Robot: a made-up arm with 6 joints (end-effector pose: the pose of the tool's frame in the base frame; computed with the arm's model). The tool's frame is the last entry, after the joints.
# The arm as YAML. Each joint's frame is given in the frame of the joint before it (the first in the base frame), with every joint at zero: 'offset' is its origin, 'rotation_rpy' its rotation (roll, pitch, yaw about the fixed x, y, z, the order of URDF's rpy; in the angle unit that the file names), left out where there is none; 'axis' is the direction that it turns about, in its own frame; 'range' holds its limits. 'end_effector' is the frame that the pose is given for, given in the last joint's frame.
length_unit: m
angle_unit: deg
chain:
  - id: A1
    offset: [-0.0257, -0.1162, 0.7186]
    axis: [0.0, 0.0, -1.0]
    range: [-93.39, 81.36]
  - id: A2
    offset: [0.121, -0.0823, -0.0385]
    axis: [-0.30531, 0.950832, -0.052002]
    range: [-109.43, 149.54]
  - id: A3
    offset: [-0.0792, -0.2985, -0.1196]
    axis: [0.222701, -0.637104, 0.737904]
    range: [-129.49, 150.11]
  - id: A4
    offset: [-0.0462, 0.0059, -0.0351]
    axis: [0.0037, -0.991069, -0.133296]
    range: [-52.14, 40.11]
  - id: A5
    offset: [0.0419, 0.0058, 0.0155]
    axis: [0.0, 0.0, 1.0]
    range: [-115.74, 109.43]
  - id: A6
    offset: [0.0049, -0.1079, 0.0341]
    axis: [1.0, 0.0, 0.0]
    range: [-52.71, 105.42]
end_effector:
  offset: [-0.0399, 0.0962, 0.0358]
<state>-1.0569 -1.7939 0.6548 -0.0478 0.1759 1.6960</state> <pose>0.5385 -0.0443 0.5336 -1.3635 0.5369 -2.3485</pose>
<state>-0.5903 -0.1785 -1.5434 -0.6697 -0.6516 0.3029</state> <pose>0.2957 -0.3815 0.5513 -0.4439 1.1021 -1.3195</pose>
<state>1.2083 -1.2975 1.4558 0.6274 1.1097 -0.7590</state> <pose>-0.2228 -0.5216 0.5086 2.0461 1.6886 -0.4885</pose>
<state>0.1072 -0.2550 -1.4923 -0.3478 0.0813 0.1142</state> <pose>0.0393 -0.5083 0.5668 0.2583 1.0114 -1.1397</pose>
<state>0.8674 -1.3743 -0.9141 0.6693 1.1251 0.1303</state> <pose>-0.1372 -0.4597 0.5071 -0.5958 -1.0201 -0.4634</pose>
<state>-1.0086 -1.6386 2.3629 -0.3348 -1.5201 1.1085</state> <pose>0.5303 0.0307 0.4854 -1.5567 0.6128 -1.7575</pose>
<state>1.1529 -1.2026 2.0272 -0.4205 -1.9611 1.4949</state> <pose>-0.2775 -0.5432 0.3483 1.1736 -2.0182 0.9933</pose>
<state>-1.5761 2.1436 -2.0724 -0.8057 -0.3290 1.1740</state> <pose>0.3696 0.1542 0.8851 -1.4315 -1.4978 -1.3500</pose>
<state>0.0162 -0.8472 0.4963 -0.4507 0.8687 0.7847</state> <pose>0.1551 -0.5104 0.5818 0.3882 -0.1957 1.4788</pose>
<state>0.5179 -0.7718 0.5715 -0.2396 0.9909 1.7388</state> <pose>-0.0443 -0.5889 0.6430 0.9789 0.2200 1.2328</pose>
